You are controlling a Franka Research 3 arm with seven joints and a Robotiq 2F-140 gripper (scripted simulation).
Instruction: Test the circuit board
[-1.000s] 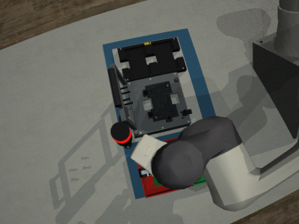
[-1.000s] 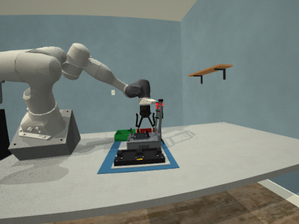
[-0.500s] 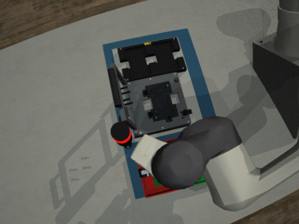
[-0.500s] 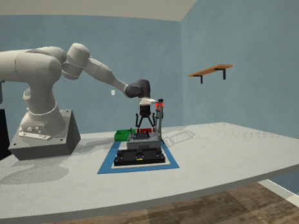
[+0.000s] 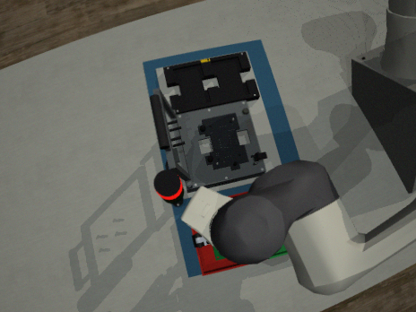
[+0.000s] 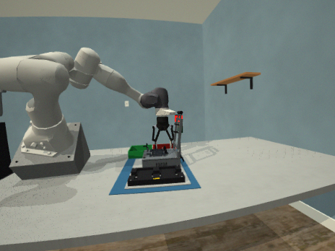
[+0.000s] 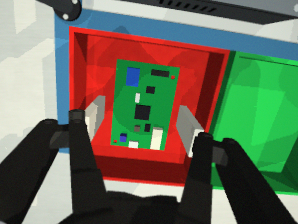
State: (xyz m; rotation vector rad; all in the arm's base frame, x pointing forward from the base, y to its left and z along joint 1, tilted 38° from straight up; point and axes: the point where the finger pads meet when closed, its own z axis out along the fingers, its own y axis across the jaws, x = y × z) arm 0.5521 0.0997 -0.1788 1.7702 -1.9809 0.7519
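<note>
My hand is 30 mm above the red bin. The rest, counted from my hand: green bin 150 mm behind, 30 mm below, 20 mm to the left; then latch hook 130 mm to the right, 130 mm behind, 50 mm above; then green circuit board 30 mm below.
</note>
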